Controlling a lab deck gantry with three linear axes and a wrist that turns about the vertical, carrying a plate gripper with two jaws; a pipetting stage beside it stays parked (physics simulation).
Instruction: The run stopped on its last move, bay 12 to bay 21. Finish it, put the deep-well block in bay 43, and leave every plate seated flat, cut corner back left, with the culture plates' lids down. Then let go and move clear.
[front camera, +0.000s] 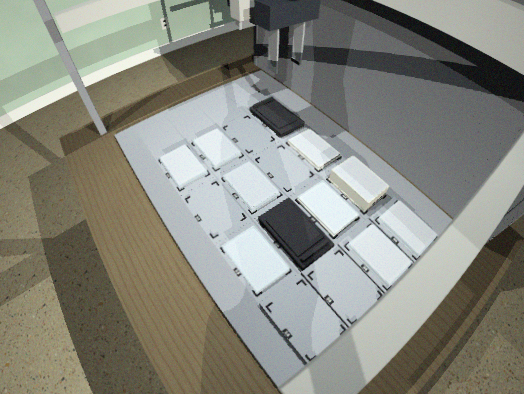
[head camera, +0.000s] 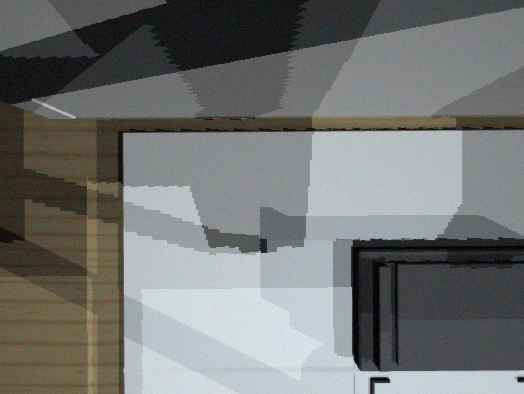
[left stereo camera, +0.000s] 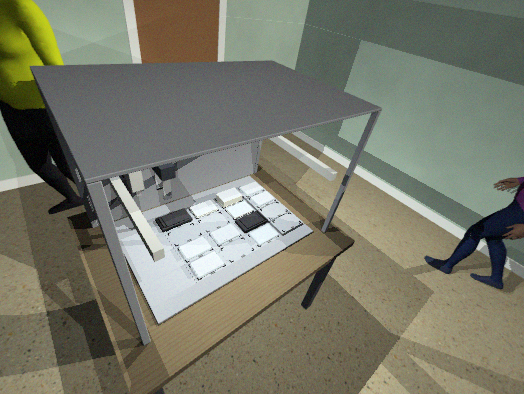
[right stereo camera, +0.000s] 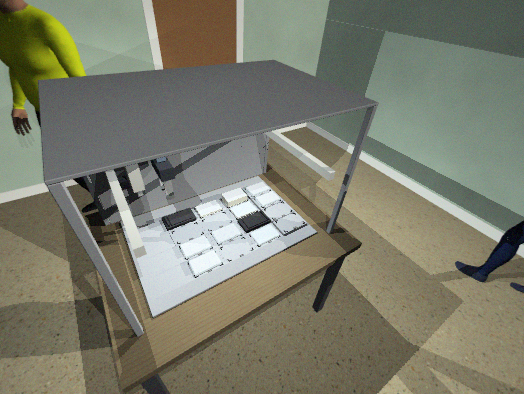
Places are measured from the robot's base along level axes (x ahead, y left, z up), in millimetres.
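Where they show: gripper, fingertip midpoint: (front camera: 284, 66) (left stereo camera: 164, 193) (right stereo camera: 168, 193); robot's base, origin of the base link: (front camera: 159, 160) (left stereo camera: 199, 279) (right stereo camera: 195, 277).
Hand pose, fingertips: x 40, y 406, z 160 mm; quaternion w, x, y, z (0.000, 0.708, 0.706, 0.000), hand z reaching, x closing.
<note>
Things, the pixels of their top centre, and the offset from my fingertips.
- cream deep-well block, middle of its top: (front camera: 360, 177) (left stereo camera: 229, 194) (right stereo camera: 234, 194) dx +352, dy -42, dz -118 mm
- low cream plate, middle of its top: (front camera: 314, 146) (left stereo camera: 203, 207) (right stereo camera: 208, 207) dx +188, dy -42, dz -146 mm
The cream deep-well block (front camera: 358, 182) (left stereo camera: 229, 197) (right stereo camera: 234, 197) sits upright in the back row, third bay from the left, and looks flat. A white plate (front camera: 217, 147) sits in the leftmost bay of the second row from the front. Another white plate (front camera: 183, 165) is in front of it. The bay right of that front plate, in the front row, holds no plate. My gripper (front camera: 285, 61) (left stereo camera: 163, 192) hangs high at the back left, clear of all plates, with its jaws apart and nothing between them. Cut corners and lid edges are too small to judge.
A black plate (front camera: 276, 116) (head camera: 460, 320) (left stereo camera: 173, 219) (right stereo camera: 179, 219) sits back left; another black plate (front camera: 295, 232) (left stereo camera: 251, 221) (right stereo camera: 253, 220) is mid-deck. A low cream plate (front camera: 314, 148) stands left of the block. Several white plates occupy other bays. Frame posts stand at the table's corners.
</note>
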